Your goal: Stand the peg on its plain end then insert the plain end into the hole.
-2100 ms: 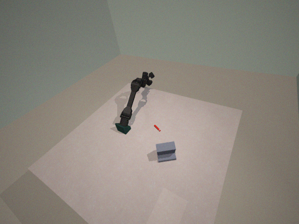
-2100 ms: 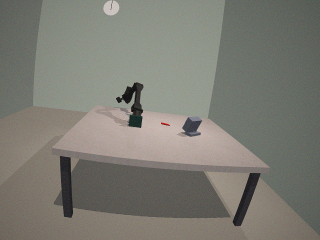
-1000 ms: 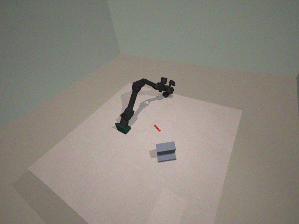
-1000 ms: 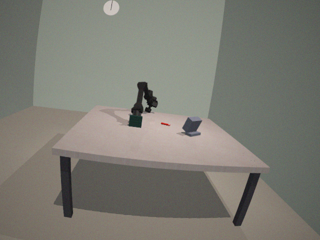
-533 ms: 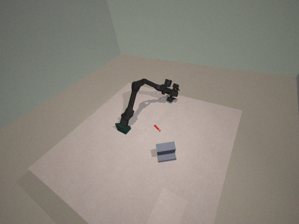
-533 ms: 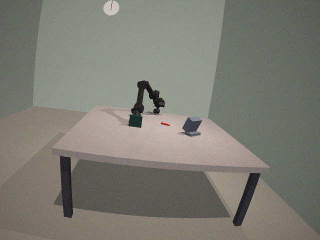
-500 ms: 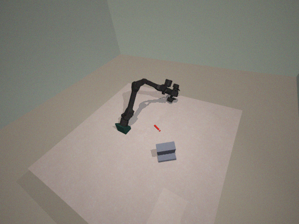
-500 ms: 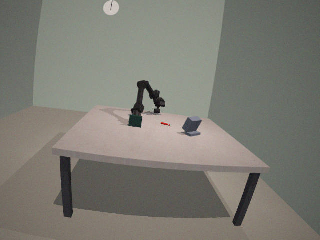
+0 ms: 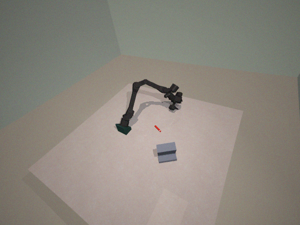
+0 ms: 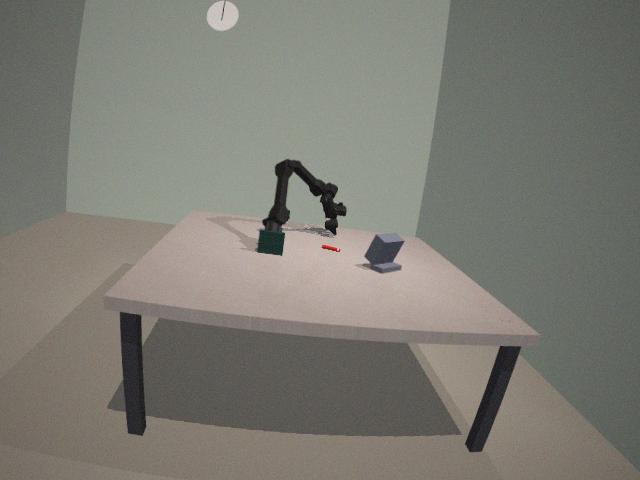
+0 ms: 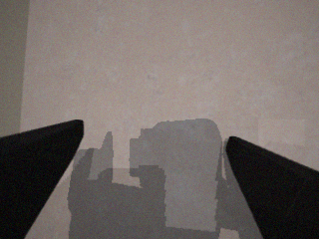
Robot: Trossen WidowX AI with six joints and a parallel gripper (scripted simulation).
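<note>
My gripper tip is 7 cm past the red peg, 34 cm to the left of it and 2 cm above it. Also, from my gripper tip: low foot 9 cm ahead, 56 cm to the right, 2 cm below; then grey sloped panel 8 cm ahead, 54 cm to the right, 5 cm above.
</note>
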